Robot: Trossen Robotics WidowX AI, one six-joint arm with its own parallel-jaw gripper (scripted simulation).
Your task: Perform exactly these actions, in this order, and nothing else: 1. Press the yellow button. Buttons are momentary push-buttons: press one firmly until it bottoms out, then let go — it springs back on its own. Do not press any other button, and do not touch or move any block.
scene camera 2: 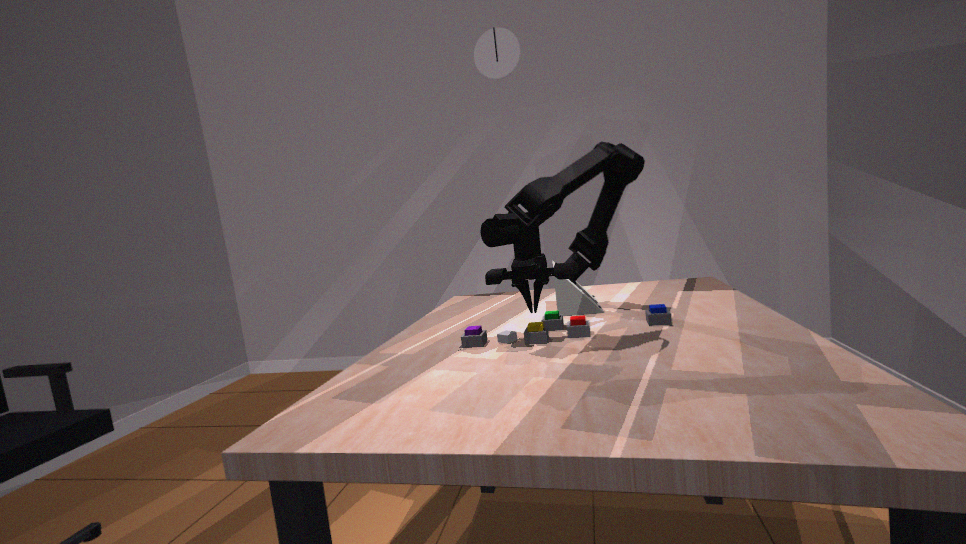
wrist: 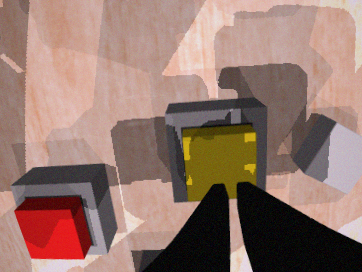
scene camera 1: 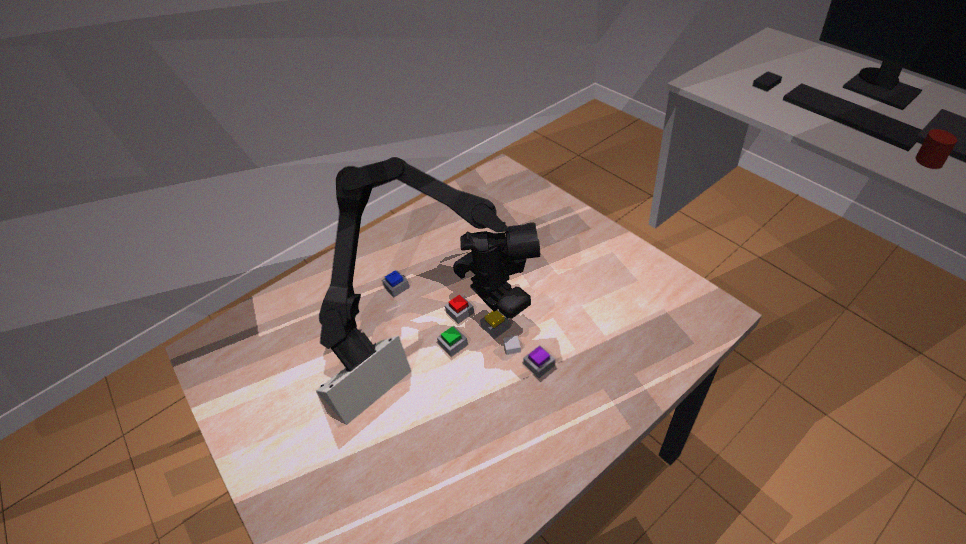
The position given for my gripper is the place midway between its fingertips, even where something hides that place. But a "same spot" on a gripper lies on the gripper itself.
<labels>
My gripper shows in scene camera 2, in the wrist view and in scene camera 1 (494, 309). The same spot on my gripper: (wrist: 269, 228) is (scene camera 2: 528, 298).
</labels>
